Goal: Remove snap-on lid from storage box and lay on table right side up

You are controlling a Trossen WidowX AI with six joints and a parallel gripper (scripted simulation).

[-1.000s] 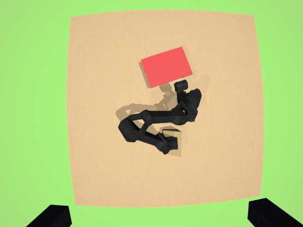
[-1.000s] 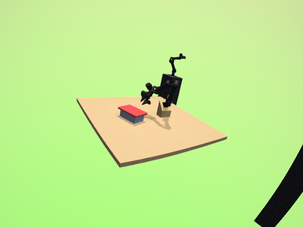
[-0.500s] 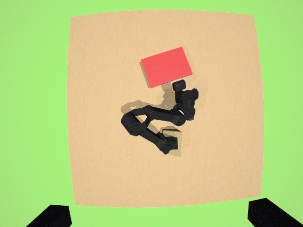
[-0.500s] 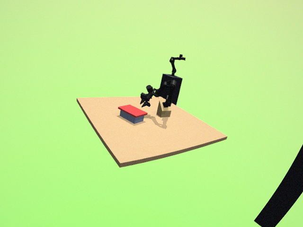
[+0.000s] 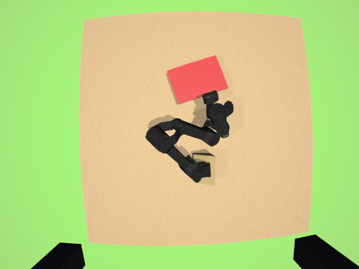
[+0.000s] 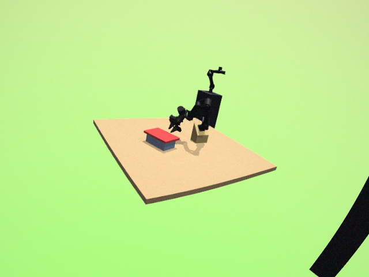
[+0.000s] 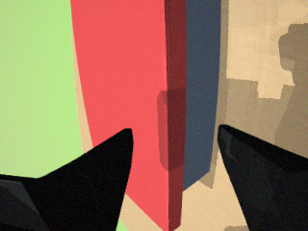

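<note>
Right now my gripper tip is 100 mm short of the lid, 30 mm to the right of it and 20 mm above it. The rest, counted from my gripper tip: storage box: 100 mm ahead, 60 mm below, 30 mm to the left.
</note>
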